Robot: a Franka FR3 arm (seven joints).
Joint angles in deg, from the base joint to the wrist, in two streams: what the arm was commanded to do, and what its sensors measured. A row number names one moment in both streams.
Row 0, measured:
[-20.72, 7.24, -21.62, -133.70, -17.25, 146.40, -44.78]
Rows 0 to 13, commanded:
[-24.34, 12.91, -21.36, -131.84, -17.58, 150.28, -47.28]
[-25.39, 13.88, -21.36, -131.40, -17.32, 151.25, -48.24]
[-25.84, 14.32, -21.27, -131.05, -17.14, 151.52, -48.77]
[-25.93, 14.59, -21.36, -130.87, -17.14, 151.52, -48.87]
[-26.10, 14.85, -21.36, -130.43, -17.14, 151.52, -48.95]
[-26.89, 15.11, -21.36, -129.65, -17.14, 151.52, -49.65]
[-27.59, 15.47, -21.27, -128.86, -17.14, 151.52, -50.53]
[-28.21, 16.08, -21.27, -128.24, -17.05, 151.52, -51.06]
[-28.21, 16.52, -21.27, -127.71, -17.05, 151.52, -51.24]
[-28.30, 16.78, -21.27, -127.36, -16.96, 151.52, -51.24]
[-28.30, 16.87, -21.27, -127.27, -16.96, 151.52, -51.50]
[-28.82, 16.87, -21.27, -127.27, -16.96, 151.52, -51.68]
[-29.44, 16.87, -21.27, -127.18, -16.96, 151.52, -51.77]
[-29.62, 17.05, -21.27, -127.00, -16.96, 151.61, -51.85]
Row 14, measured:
[-26.97, 12.45, -21.68, -128.48, -17.21, 149.98, -50.37]
